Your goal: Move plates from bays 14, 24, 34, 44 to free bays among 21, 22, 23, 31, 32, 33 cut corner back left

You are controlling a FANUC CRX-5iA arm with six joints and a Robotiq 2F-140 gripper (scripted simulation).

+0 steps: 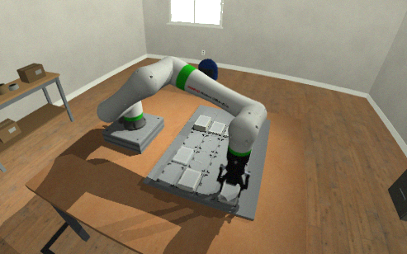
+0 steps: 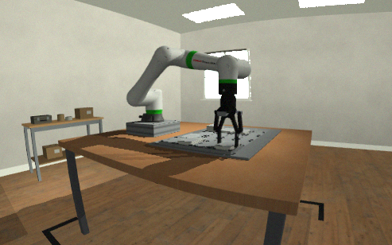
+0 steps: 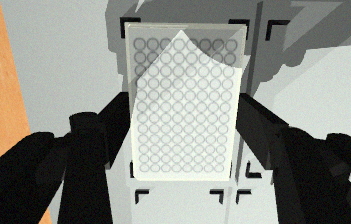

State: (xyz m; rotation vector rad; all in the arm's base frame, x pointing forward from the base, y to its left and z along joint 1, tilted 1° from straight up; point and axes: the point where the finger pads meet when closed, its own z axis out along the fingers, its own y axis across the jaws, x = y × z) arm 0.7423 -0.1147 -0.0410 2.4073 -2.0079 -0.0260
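Right now my hand is 70 mm past the bay label 43, 150 mm to the right of it and 40 mm above it. Also, from my hand: sealed 96-well plate 340 mm behind, 100 mm to the left, 40 mm below; then sealed deep-well block 400 mm behind, 430 mm to the left, 20 mm below.
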